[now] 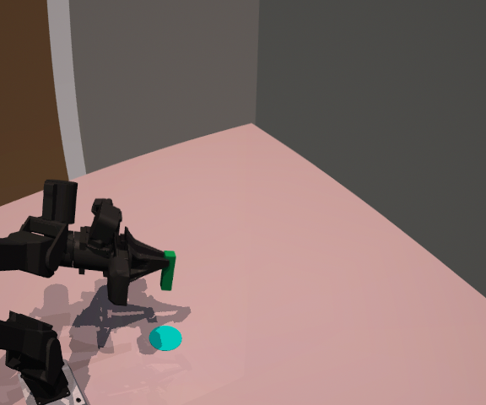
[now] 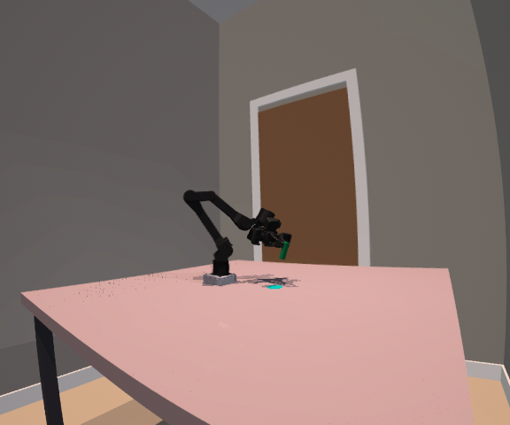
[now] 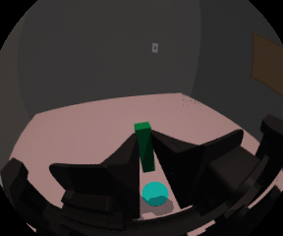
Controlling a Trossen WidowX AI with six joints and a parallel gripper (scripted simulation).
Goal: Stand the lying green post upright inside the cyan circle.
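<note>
My gripper tip is 160 mm above the cyan circle, 40 mm past it and 20 mm to the left of it. Also, from my gripper tip: green post: 20 mm below.
</note>
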